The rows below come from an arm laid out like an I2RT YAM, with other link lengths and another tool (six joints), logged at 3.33 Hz.
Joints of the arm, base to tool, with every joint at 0 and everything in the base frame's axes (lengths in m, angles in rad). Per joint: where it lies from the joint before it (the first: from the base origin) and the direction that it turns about. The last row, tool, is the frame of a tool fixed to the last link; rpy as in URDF.
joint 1: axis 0 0 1 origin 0.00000 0.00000 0.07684
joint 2: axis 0 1 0 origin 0.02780 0.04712 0.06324
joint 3: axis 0 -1 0 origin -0.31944 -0.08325 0.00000
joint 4: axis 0 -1 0 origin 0.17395 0.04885 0.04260
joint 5: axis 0 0 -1 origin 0.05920 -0.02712 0.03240
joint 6: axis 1 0 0 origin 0.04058 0.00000 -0.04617
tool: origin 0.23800 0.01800 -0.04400 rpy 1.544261 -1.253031 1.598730
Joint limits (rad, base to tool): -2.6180..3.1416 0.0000..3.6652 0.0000..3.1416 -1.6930..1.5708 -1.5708..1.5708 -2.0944..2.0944
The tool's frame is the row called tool.
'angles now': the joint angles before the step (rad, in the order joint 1, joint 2, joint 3, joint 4, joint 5, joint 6). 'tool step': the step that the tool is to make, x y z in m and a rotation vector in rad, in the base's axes. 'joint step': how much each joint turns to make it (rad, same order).
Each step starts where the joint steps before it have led.
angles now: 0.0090 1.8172 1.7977 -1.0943 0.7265 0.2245
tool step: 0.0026 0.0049 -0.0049 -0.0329 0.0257 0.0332
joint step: 0.0332 0.0054 -0.0406 0.0322 0.0290 -0.0190
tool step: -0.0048 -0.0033 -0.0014 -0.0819 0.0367 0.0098
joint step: 0.0445 0.0067 -0.0642 0.0300 0.0866 -0.0014
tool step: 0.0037 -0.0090 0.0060 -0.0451 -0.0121 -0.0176
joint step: 0.0022 0.0129 -0.0002 0.0212 0.0501 0.0000
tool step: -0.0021 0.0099 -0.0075 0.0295 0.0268 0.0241
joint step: 0.0090 0.0001 0.0001 -0.0221 -0.0352 -0.0023
